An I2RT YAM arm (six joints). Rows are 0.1 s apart.
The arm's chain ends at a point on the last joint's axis. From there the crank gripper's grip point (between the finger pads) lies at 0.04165 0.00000 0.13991 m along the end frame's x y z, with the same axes.
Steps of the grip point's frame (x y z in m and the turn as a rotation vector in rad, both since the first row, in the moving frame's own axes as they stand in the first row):
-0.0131 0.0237 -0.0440 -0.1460 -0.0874 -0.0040
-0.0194 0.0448 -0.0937 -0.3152 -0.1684 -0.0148
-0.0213 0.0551 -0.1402 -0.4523 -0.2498 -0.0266
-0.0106 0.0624 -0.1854 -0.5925 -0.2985 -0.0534
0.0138 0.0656 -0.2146 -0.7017 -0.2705 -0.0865
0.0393 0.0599 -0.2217 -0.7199 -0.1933 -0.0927
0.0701 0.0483 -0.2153 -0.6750 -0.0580 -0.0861
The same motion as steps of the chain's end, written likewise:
-0.0008 0.0032 -0.0456 -0.1460 -0.0874 -0.0040
0.0039 0.0010 -0.0918 -0.3152 -0.1684 -0.0148
0.0126 -0.0071 -0.1321 -0.4523 -0.2498 -0.0266
0.0279 -0.0171 -0.1679 -0.5925 -0.2985 -0.0534
0.0457 -0.0255 -0.1883 -0.7017 -0.2705 -0.0865
0.0603 -0.0321 -0.1933 -0.7199 -0.1933 -0.0927
0.0739 -0.0368 -0.1878 -0.6750 -0.0580 -0.0861

